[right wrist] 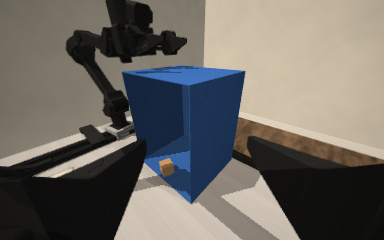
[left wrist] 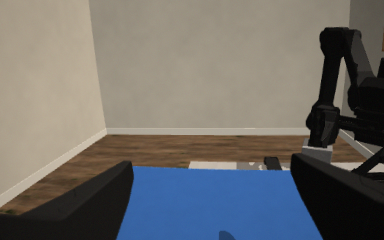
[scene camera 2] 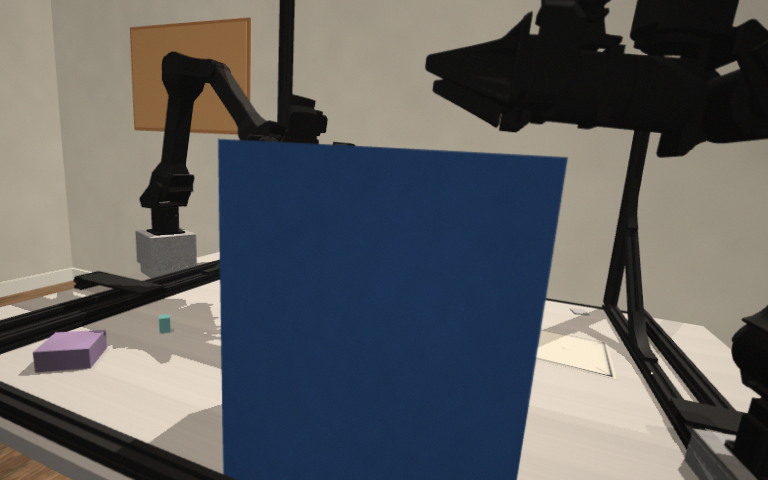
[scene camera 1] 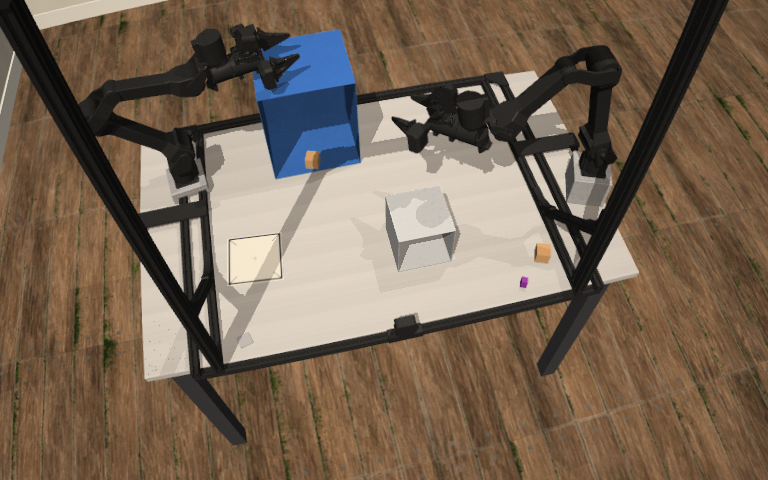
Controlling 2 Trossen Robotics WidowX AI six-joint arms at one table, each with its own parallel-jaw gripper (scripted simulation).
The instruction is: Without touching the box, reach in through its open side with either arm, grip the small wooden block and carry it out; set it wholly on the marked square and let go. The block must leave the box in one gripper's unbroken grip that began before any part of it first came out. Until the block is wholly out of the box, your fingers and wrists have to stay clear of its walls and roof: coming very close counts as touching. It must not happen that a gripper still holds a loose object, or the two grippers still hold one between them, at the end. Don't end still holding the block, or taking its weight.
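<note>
My left gripper is visible in scene camera 1, the left wrist view and the right wrist view. My right gripper is visible in the left wrist view and the right wrist view. A marked square and a box back wall are also visible.
</note>
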